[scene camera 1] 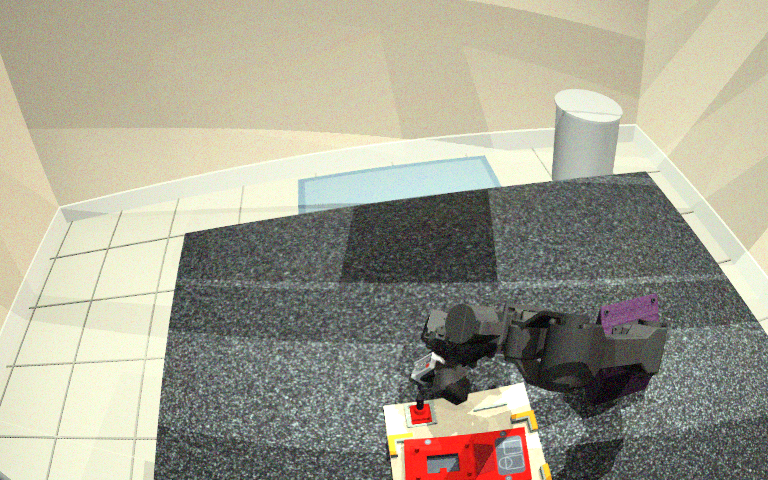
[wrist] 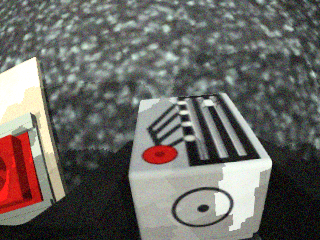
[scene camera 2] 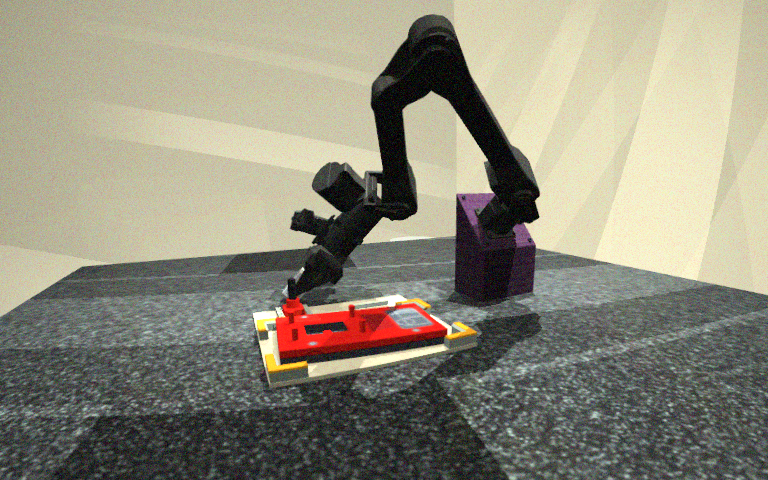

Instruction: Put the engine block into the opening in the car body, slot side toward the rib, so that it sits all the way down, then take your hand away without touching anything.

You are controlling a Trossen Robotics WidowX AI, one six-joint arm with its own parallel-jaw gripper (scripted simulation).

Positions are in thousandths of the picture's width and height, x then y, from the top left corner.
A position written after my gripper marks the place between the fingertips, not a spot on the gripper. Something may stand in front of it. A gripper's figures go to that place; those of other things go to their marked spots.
Scene:
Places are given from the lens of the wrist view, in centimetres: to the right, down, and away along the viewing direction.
my gripper (wrist: 589,610): 1, 1, 10
engine block (wrist: 611,673): 1, 1, 6

